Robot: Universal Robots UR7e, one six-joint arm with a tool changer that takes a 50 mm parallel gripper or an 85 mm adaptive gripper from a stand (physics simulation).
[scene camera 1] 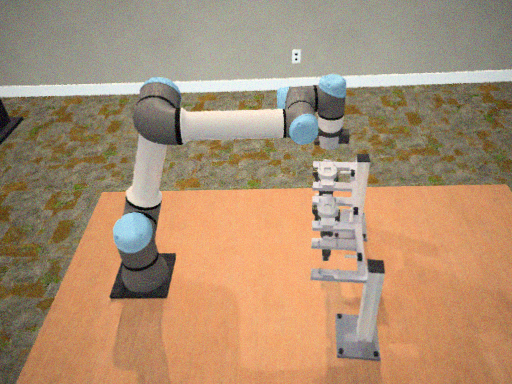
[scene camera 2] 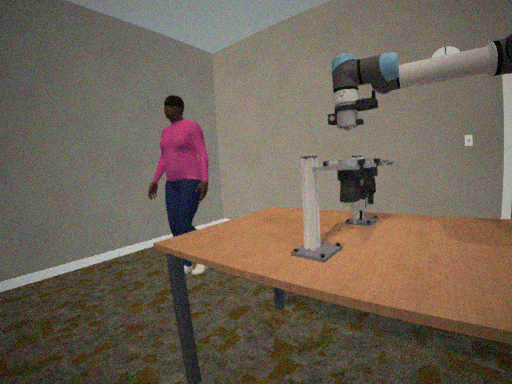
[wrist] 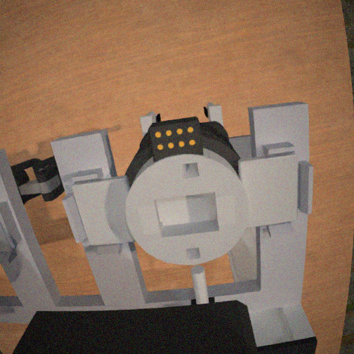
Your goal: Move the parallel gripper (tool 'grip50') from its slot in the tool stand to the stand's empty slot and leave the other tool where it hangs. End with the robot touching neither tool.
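Places are measured from the arm's base along level axes (x left, y up, z ahead), in millimetres.
Pixels of known places: hand, its tool point: (scene camera 2: pixel 347 126); arm's base, origin of its link: (scene camera 1: pixel 145 274).
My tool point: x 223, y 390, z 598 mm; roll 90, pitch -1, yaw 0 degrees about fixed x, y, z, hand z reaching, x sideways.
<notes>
Ahead of a thing's pixels: the offset from my tool point to its top centre. "spot": to the spot under its first point. Level surfaces: height alone.
The arm's bare tool flange (scene camera 1: pixel 329 142) (scene camera 2: pixel 346 119) is in the air above the far slot in scene camera 1. No tool is on it. The parallel gripper hangs in that slot below; its round light plate @[spot: dx -28, dy -101, dz +0 mm] (scene camera 1: pixel 327 175) (wrist: pixel 140 220) rests between two stand arms. In the wrist view the parallel gripper (wrist: pixel 182 114) shows two fingertips apart, with nothing between them. The adaptive gripper (scene camera 1: pixel 328 210) (wrist: pixel 48 185) hangs in the middle slot, partly out of the wrist view. The empty slot @[spot: dx -418, dy -120, dz +25 mm] (scene camera 1: pixel 340 275) is at the near end in scene camera 1.
The tool stand's posts (scene camera 1: pixel 371 300) (scene camera 2: pixel 310 205) rise from base plates on the wooden table @[dy -402 mm] (scene camera 1: pixel 210 325) (scene camera 2: pixel 425 265). Short pins stick out at the slots. A dark block (wrist: pixel 135 330) covers the wrist view's lower edge. A person (scene camera 2: pixel 182 155) in pink is beyond the table.
</notes>
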